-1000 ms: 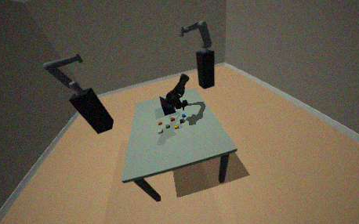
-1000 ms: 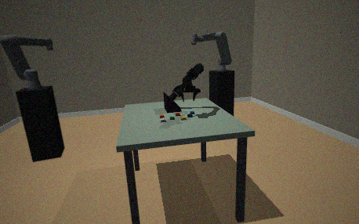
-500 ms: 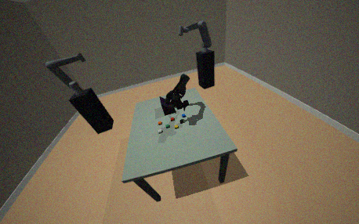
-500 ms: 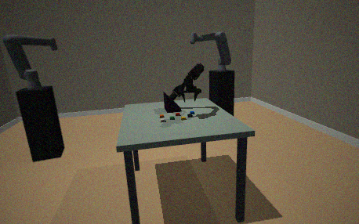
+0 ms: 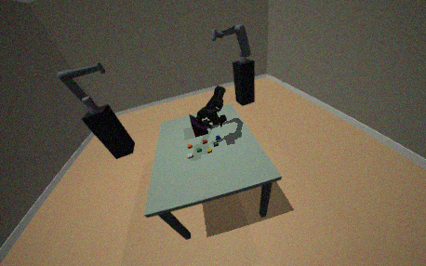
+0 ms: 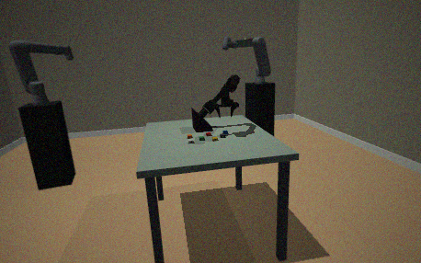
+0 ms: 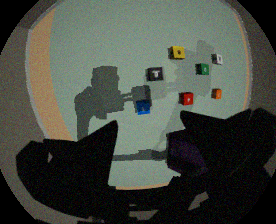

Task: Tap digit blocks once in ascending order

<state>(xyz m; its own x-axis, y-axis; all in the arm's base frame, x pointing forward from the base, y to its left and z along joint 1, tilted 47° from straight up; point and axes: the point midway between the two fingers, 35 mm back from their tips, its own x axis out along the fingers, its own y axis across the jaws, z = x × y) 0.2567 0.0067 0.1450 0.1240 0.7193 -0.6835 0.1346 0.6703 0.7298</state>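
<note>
Now: the green block 40 mm ahead of my gripper tip, 200 mm to the right of it and 120 mm below it. Round my gripper tip: dark block: 50 mm ahead, 50 mm to the right, 120 mm below; red block: 30 mm behind, 120 mm to the right, 120 mm below; blue block: 30 mm behind, 10 mm to the left, 120 mm below.
</note>
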